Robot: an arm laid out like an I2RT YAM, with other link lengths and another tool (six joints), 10 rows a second.
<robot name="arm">
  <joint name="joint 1" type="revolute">
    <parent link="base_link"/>
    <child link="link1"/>
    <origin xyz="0 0 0.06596"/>
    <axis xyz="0 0 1"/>
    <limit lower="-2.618" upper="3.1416"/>
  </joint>
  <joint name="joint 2" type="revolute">
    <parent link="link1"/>
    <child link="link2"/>
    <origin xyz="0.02 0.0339 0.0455"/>
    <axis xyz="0 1 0"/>
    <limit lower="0" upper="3.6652"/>
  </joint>
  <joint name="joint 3" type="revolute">
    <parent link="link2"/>
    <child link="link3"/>
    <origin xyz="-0.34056 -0.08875 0"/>
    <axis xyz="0 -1 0"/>
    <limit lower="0" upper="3.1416"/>
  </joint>
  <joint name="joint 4" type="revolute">
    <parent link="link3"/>
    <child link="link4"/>
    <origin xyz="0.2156 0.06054 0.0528"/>
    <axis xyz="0 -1 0"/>
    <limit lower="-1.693" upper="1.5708"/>
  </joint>
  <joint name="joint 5" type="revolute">
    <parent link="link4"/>
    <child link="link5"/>
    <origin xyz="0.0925 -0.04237 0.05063"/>
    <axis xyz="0 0 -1"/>
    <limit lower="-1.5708" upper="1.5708"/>
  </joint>
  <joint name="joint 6" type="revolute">
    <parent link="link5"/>
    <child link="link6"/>
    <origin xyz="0.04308 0 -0.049"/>
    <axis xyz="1 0 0"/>
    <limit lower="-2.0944" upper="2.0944"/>
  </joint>
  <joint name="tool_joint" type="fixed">
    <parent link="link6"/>
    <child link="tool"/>
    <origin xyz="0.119 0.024 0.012" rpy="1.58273 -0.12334 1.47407"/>
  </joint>
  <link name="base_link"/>
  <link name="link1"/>
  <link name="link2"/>
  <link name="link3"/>
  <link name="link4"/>
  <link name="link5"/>
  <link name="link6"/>
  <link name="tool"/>
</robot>
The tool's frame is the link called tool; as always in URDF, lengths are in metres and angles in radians.
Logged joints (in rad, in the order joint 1, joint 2, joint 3, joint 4, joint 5, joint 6), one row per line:
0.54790, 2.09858, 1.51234, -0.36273, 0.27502, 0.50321
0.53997, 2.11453, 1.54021, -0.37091, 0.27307, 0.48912
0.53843, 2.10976, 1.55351, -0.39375, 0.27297, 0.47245
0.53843, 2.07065, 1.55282, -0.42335, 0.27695, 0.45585
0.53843, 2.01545, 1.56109, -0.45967, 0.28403, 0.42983
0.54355, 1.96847, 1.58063, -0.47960, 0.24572, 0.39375
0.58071, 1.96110, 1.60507, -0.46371, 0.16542, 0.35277
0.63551, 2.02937, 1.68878, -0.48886, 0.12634, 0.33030
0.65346, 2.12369, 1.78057, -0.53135, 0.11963, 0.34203
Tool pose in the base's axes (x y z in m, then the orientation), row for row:
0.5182, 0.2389, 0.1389, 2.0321, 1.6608, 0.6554
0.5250, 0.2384, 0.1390, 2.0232, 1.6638, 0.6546
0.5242, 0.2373, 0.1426, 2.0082, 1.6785, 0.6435
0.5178, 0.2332, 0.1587, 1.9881, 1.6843, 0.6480
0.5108, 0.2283, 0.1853, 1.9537, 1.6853, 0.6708
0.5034, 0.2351, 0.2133, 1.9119, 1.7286, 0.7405
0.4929, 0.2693, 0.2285, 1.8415, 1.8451, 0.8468
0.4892, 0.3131, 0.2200, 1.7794, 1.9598, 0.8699
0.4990, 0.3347, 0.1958, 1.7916, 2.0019, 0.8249
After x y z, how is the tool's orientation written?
As a rotation vector, in radians.
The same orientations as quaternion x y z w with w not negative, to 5 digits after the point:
0.73340, 0.59940, 0.23654, 0.21655
0.73114, 0.60126, 0.23656, 0.21900
0.72661, 0.60732, 0.23283, 0.22133
0.72123, 0.61102, 0.23508, 0.22631
0.71221, 0.61437, 0.24454, 0.23560
0.69417, 0.62762, 0.26886, 0.22790
0.65842, 0.65971, 0.30277, 0.19900
0.62856, 0.69229, 0.30729, 0.17668
0.62878, 0.70259, 0.28951, 0.16488

